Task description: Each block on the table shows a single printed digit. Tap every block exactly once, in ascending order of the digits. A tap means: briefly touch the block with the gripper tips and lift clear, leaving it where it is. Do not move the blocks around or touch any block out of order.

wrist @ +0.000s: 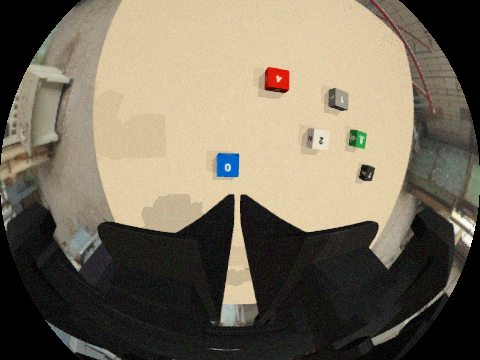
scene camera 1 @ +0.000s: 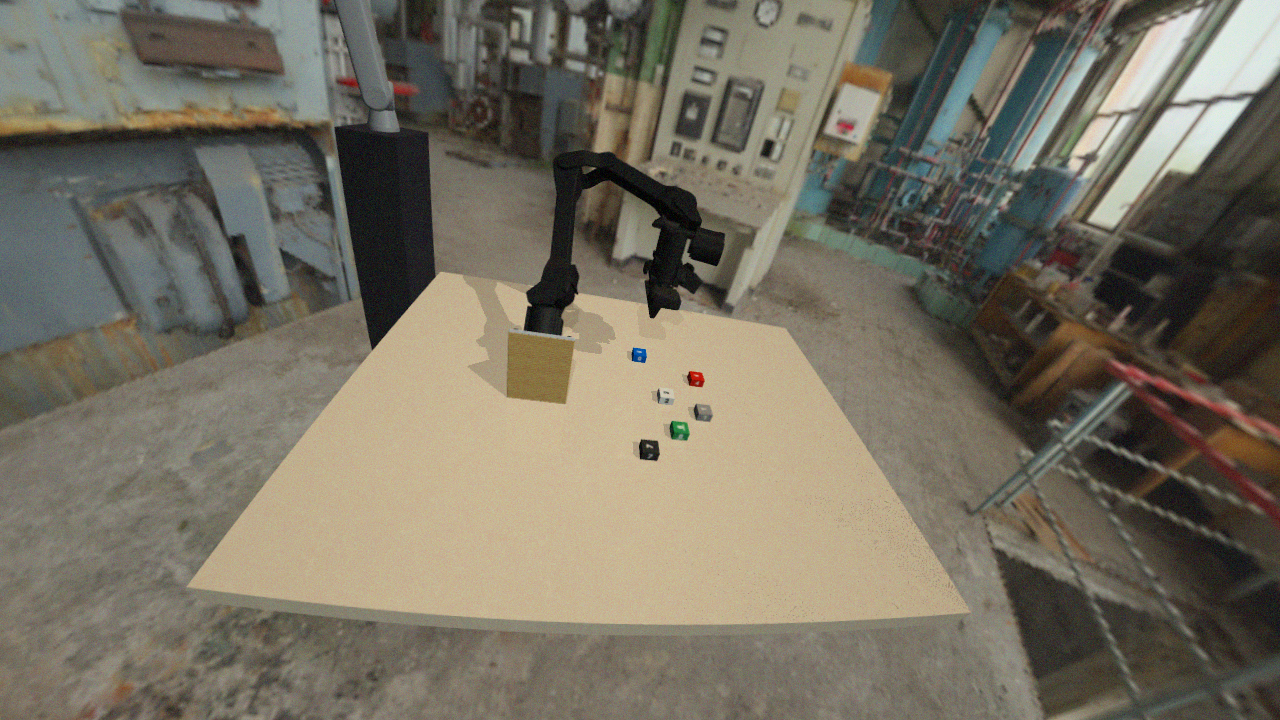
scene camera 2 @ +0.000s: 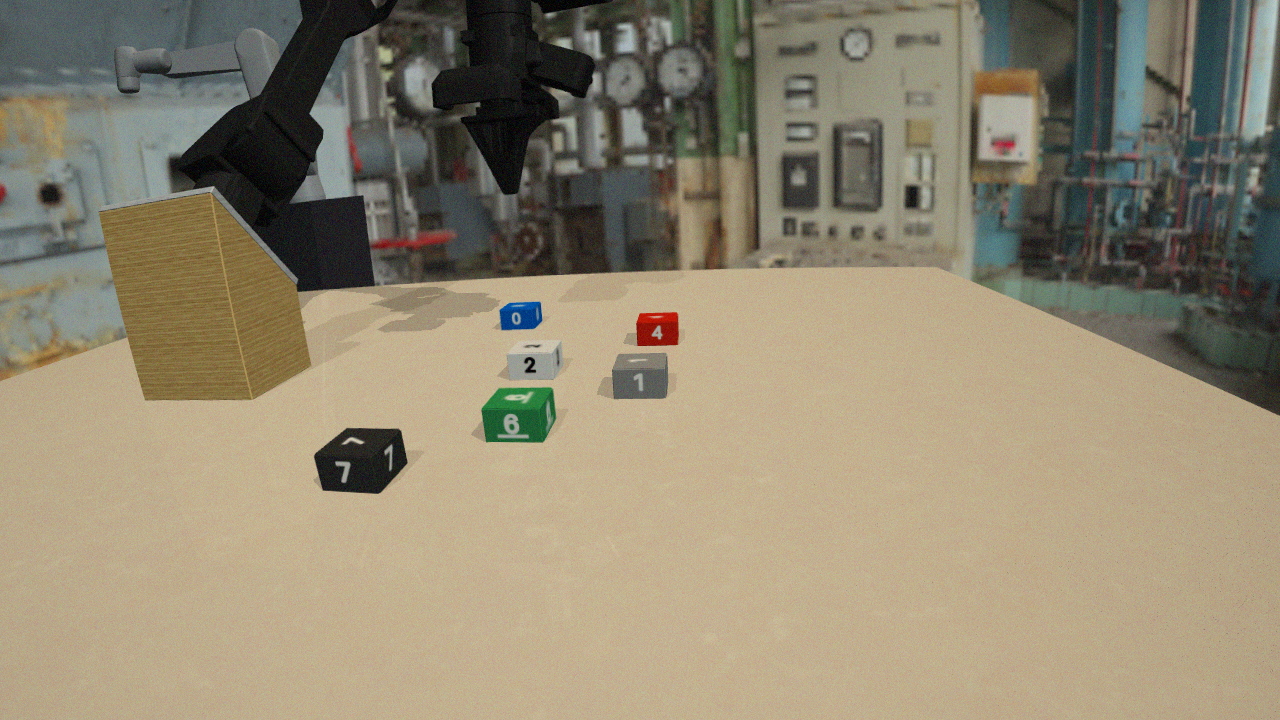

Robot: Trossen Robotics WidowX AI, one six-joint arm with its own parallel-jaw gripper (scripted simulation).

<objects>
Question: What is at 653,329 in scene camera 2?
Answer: A red block.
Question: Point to a blue block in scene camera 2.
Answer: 525,315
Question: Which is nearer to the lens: the green block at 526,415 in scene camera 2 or the grey block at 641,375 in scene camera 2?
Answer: The green block.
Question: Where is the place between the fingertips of my gripper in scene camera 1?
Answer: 651,317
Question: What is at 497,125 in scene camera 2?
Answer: My gripper.
</objects>
